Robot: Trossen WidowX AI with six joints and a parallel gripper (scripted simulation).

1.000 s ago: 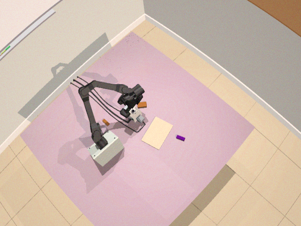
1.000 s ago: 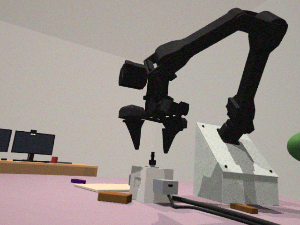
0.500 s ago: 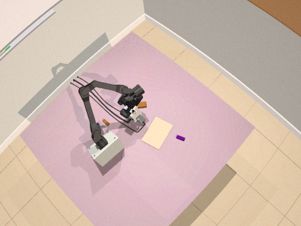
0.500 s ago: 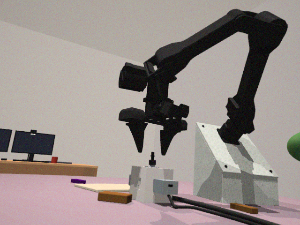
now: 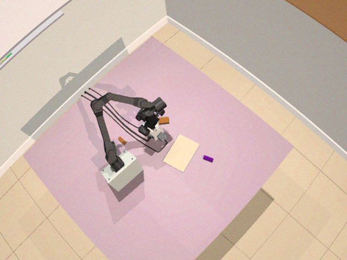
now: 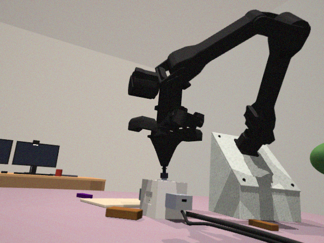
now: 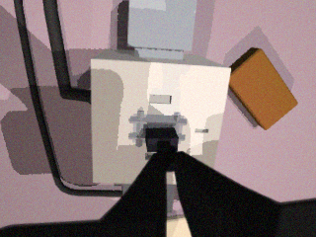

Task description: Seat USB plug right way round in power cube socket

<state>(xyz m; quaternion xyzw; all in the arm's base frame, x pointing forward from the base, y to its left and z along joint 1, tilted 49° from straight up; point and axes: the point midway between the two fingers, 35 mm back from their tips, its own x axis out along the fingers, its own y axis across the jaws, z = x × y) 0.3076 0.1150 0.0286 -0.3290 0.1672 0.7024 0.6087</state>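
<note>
Now: gripper tip 20 mm above the black USB plug. Round my gripper tip: socket: 40 mm below; cream board: 30 mm ahead, 210 mm to the right, 100 mm below; orange block: 90 mm ahead, 30 mm to the left, 100 mm below.
</note>
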